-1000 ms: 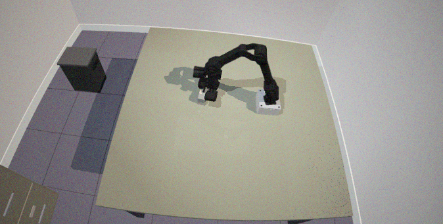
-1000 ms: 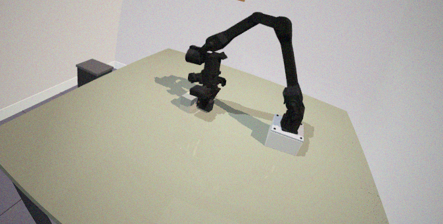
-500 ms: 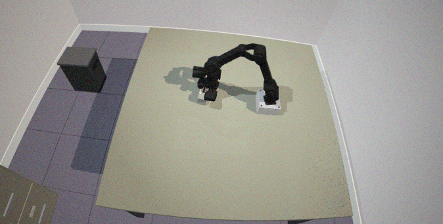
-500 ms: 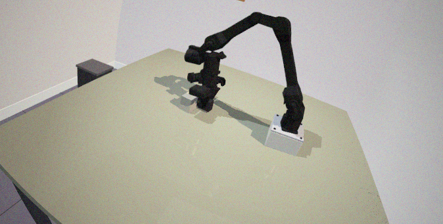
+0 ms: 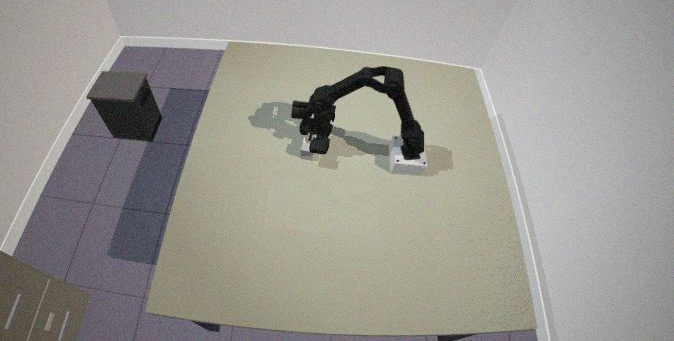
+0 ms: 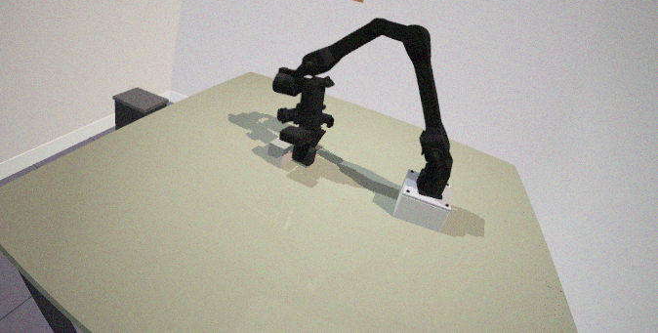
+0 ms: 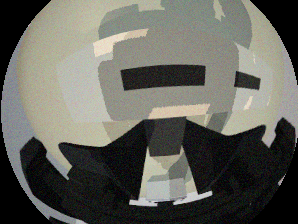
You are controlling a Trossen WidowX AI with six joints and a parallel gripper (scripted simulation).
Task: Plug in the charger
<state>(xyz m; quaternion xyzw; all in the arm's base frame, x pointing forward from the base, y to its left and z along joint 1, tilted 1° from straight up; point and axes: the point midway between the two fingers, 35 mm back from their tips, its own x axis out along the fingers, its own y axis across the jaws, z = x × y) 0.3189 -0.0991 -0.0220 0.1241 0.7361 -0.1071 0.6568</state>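
Now: the dark charger 20 mm ahead of my gripper tip, 10 mm to the right of it and 10 mm above it.
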